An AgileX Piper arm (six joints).
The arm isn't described. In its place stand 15 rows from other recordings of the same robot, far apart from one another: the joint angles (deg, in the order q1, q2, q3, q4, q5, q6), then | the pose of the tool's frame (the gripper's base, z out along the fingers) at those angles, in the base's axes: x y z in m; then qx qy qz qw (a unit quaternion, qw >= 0).
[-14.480 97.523 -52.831 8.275 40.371 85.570] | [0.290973, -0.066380, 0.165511, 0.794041, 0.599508, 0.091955, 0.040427]
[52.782 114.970 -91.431 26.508 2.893 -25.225] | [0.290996, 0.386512, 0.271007, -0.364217, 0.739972, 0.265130, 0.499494]
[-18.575 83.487 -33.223 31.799 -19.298 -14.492] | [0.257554, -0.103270, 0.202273, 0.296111, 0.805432, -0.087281, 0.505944]
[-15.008 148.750 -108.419 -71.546 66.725 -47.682] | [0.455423, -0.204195, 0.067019, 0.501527, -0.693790, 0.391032, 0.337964]
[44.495 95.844 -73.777 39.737 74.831 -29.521] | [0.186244, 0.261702, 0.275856, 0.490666, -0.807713, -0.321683, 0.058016]
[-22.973 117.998 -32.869 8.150 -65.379 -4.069] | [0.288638, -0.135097, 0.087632, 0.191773, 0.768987, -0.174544, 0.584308]
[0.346 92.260 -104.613 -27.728 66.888 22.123] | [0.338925, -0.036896, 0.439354, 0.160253, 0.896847, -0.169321, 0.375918]
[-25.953 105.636 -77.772 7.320 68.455 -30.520] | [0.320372, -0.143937, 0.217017, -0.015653, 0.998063, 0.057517, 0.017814]
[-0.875 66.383 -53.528 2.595 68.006 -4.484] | [0.195918, 0.000828, 0.296554, -0.025412, 0.991839, 0.016105, 0.123899]
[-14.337 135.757 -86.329 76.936 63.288 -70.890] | [0.445949, -0.032248, 0.090771, -0.047787, 0.852730, 0.454021, 0.253834]
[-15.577 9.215 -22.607 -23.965 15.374 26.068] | [0.044238, -0.022505, 0.313063, 0.147872, 0.664076, -0.117463, 0.723422]
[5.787 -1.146 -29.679 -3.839 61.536 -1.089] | [-0.010187, -0.006416, 0.281202, -0.048603, 0.844856, -0.011605, 0.532654]
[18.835 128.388 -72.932 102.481 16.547 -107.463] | [0.410233, 0.166671, 0.077291, -0.236495, 0.891121, 0.175148, 0.345393]
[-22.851 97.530 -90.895 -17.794 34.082 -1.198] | [0.363032, -0.169896, 0.362021, 0.092012, 0.877526, -0.226471, 0.412544]
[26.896 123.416 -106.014 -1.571 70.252 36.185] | [0.401503, 0.201026, 0.214832, 0.077015, 0.994885, 0.022264, 0.061457]
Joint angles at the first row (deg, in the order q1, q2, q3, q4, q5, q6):
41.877, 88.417, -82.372, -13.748, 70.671, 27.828
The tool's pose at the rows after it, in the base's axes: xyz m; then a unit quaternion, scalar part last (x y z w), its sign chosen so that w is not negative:
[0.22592, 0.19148, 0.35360, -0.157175, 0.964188, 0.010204, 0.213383]
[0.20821, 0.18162, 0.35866, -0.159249, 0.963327, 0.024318, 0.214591]
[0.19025, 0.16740, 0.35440, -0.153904, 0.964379, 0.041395, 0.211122]
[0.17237, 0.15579, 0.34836, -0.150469, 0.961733, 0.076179, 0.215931]
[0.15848, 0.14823, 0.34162, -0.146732, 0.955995, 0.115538, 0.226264]
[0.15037, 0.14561, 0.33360, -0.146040, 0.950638, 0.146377, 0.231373]
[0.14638, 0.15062, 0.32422, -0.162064, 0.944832, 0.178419, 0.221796]
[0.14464, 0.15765, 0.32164, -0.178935, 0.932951, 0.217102, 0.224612]
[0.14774, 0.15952, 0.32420, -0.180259, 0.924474, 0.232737, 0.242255]
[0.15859, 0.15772, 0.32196, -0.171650, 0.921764, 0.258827, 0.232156]
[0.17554, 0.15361, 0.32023, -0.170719, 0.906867, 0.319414, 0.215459]
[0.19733, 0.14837, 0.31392, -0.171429, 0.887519, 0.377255, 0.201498]
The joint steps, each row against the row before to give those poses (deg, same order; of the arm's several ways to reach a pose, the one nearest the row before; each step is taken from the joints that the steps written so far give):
2.326, -3.542, 0.987, 0.122, 0.112, 0.000
0.771, -4.144, 3.073, 1.081, 0.113, 0.216
0.001, -4.890, 5.471, 1.696, -1.357, 0.576
0.000, -5.166, 5.890, 2.810, -3.562, 0.198
-0.001, -4.314, 5.198, 2.905, -4.611, -0.002
0.002, -2.476, 3.914, 2.679, -4.111, -0.565
-0.003, -0.324, 2.597, 4.875, -3.578, -3.600
0.002, 0.000, 1.274, 5.279, -4.012, -4.486
-0.531, -0.001, 0.050, 1.335, -2.745, -1.664
-4.479, 1.298, -0.001, 7.810, -0.771, -7.174
-7.820, 2.249, 0.000, 16.496, 0.998, -15.899
-7.461, 3.880, 0.002, 15.008, 3.271, -15.375

